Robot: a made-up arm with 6 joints.
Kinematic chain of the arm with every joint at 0, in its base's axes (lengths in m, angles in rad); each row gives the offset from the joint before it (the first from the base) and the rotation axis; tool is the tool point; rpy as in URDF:
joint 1: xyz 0 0 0.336 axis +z
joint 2: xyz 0 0 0 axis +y
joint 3: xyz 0.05 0 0.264 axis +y
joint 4: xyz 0.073 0 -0.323 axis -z
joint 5: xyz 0 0 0 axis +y
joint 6: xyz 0.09 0 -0.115 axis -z
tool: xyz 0 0 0 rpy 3.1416 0 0
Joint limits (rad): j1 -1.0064..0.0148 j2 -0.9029..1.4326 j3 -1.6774..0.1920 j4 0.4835..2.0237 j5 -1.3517..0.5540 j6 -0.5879..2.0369
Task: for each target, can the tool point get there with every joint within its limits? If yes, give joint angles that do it. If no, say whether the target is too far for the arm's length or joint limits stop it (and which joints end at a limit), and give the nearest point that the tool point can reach.
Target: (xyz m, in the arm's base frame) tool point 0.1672 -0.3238 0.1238
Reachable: yes | joints -0.6858 0.9270 -1.0235 1.6536 -0.8027 0.1643
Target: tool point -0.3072 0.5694 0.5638
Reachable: no: joint limits stop it (at a limit: joint 1, joint 2, joint 3, joint 4) | nearest point -0.1220 0.1623 0.2830 | short by 0.528 m
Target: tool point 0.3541 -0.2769 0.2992
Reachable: yes | joints -0.3499 0.4731 -1.1604 1.7692 -0.6562 1.3647
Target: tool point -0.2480 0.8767 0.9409
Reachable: no: too far | nearest point -0.1579 0.1349 0.8600 | short by 0.752 m
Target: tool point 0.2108 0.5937 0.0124
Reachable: no: joint limits stop it (at a limit: joint 1, joint 2, joint 4, joint 5) | nearest point -0.0931 0.1331 0.1195 | short by 0.562 m
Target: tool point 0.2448 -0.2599 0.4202
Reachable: yes | joints -0.5498 -0.3895 -0.4394 0.9697 -0.2276 1.1388
